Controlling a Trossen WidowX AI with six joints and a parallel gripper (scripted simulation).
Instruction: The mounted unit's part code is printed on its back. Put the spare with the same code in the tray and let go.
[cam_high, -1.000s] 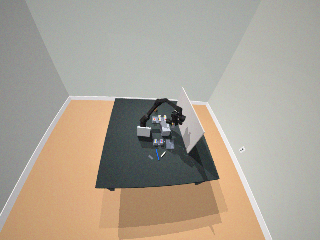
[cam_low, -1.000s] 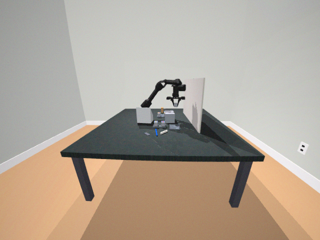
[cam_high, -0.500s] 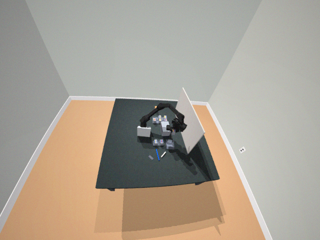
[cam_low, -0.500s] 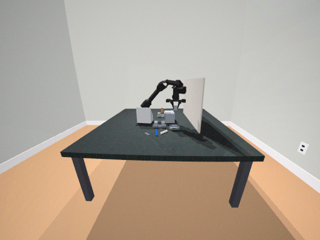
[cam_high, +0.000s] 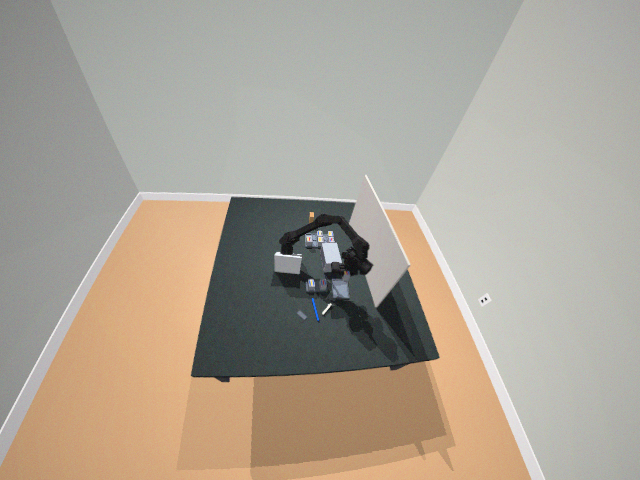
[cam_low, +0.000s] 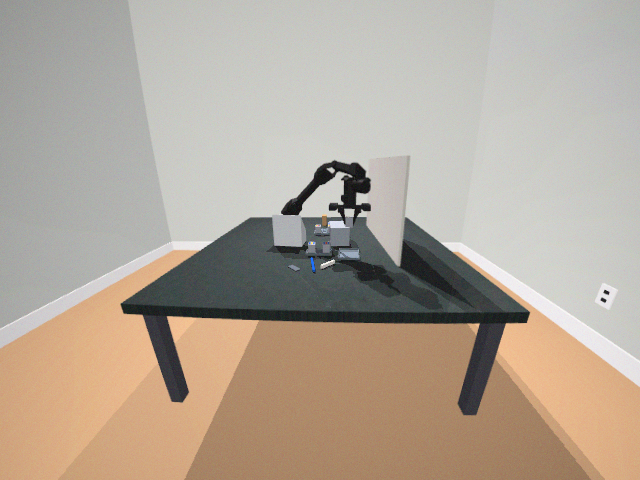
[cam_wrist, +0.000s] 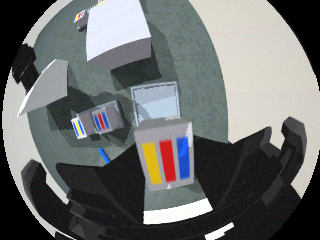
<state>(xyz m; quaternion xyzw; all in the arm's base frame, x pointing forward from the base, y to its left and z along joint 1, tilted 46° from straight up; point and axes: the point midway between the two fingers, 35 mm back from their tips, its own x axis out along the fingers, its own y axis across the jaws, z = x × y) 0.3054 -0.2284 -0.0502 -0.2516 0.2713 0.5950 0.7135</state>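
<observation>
Right now my gripper tip is 14 cm above the grey tray. Also, from my gripper tip: white stick: 10 cm behind, 13 cm to the right, 14 cm below; blue pen: 17 cm behind, 13 cm to the right, 14 cm below; grey spare: 3 cm above.
</observation>
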